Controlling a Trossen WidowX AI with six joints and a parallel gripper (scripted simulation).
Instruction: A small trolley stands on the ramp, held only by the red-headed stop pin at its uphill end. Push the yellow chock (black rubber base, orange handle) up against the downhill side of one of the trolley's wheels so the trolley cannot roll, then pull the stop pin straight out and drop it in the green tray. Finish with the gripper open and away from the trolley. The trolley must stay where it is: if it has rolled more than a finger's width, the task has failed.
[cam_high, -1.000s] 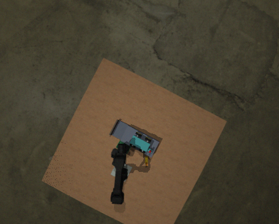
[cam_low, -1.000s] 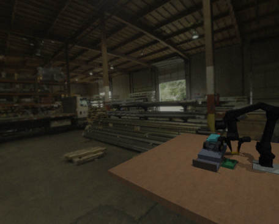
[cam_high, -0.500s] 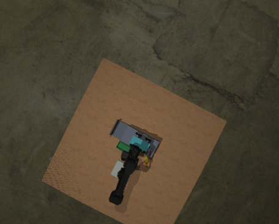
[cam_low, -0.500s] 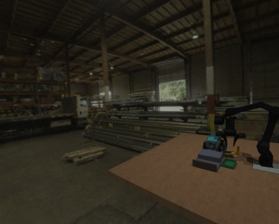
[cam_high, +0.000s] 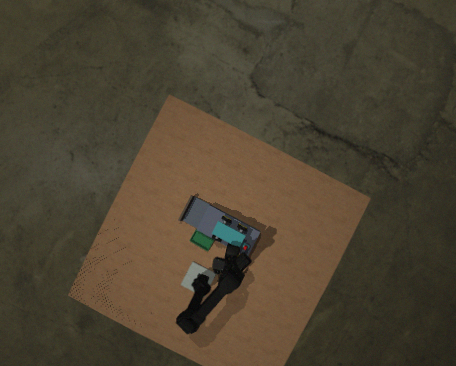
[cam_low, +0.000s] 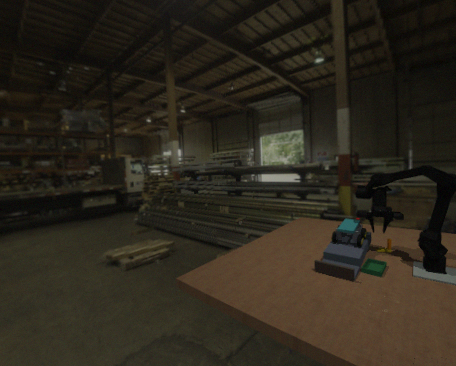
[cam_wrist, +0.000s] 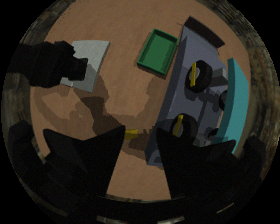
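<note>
Right now my gripper tip is 3 cm past the yellow chock, 7 cm to the left of it and 10 cm above it. Round my gripper tip: red-headed stop pin (9 cm ahead, 6 cm to the right, 1 cm above); then grey ramp (13 cm ahead, 4 cm to the left, 7 cm below); then teal trolley (12 cm ahead, 4 cm to the left).
</note>
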